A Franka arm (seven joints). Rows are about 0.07 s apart.
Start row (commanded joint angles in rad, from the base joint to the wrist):
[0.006 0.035 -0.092 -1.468 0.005 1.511 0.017]
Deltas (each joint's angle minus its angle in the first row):
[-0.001 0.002 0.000 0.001 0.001 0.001 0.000]
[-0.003 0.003 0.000 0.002 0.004 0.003 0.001]
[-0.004 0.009 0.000 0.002 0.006 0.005 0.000]
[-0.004 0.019 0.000 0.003 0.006 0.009 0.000]
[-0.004 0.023 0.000 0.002 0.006 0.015 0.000]
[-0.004 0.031 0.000 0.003 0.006 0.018 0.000]
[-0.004 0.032 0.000 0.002 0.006 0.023 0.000]
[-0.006 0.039 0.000 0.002 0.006 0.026 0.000]
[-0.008 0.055 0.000 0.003 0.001 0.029 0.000]
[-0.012 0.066 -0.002 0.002 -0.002 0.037 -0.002]
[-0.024 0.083 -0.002 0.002 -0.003 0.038 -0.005]
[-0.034 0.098 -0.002 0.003 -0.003 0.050 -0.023]
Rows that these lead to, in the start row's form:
[0.005 0.037 -0.092 -1.467 0.006 1.512 0.017]
[0.003 0.038 -0.092 -1.466 0.009 1.514 0.018]
[0.002 0.044 -0.092 -1.466 0.011 1.516 0.017]
[0.002 0.054 -0.092 -1.465 0.011 1.520 0.017]
[0.002 0.058 -0.092 -1.466 0.011 1.526 0.017]
[0.002 0.066 -0.092 -1.465 0.011 1.529 0.017]
[0.002 0.067 -0.092 -1.466 0.011 1.534 0.017]
[0.000 0.074 -0.092 -1.466 0.011 1.537 0.017]
[-0.002 0.090 -0.092 -1.465 0.006 1.540 0.017]
[-0.006 0.101 -0.094 -1.466 0.003 1.548 0.015]
[-0.018 0.118 -0.094 -1.466 0.002 1.549 0.012]
[-0.028 0.133 -0.094 -1.465 0.002 1.561 -0.006]

